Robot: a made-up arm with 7 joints. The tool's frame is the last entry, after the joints.
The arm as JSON. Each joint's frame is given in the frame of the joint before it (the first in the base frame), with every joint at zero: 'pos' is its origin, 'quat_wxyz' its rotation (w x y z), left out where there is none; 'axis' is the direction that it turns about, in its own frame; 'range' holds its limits. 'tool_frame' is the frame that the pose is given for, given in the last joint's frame.
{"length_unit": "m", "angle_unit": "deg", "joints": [
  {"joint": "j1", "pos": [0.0, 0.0, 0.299], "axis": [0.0, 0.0, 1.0], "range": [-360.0, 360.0]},
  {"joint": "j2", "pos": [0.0, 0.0, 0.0], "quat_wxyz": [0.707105, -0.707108, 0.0, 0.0], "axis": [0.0, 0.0, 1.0], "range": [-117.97, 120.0]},
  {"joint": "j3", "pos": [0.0, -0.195, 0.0], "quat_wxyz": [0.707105, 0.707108, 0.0, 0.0], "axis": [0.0, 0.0, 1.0], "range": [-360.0, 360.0]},
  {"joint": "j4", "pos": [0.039, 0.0, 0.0], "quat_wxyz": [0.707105, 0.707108, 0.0, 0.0], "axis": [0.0, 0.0, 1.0], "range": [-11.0, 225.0]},
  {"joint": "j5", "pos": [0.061, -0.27, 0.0], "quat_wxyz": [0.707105, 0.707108, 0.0, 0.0], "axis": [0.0, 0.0, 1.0], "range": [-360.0, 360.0]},
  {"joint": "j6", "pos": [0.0, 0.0, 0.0], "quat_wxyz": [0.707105, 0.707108, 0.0, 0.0], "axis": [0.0, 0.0, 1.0], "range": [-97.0, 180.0]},
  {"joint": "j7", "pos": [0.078, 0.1, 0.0], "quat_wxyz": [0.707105, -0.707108, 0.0, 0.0], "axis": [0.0, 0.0, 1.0], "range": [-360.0, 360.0]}
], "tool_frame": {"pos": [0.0, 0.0, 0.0]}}
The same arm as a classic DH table. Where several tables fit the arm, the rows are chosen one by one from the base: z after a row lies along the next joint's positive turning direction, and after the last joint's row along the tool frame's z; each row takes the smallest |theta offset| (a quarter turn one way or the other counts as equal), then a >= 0, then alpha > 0; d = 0 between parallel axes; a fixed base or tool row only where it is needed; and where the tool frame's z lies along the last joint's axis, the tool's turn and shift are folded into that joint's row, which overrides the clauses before.
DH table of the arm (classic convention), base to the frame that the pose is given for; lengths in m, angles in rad. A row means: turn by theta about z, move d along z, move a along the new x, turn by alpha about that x. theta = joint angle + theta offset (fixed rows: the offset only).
j1: theta offset 0  d 0.299  a 0  alpha -1.5708
j2: theta offset 0  d 0  a 0  alpha 1.5708
j3: theta offset 0  d 0.195  a 0.039  alpha 1.5708
j4: theta offset 0  d 0  a 0.061  alpha 1.5708
j5: theta offset 0  d 0.27  a 0  alpha 1.5708
j6: theta offset 0  d 0  a 0.078  alpha -1.5708
j7: theta offset 0  d 0.1  a 0  alpha 0
Joint limits (rad, base to tool): -6.2832..6.2832 -2.059..2.0944 -6.2832..6.2832 -0.192..3.927 -6.2832..6.2832 -1.693..3.1416 -6.2832..6.2832

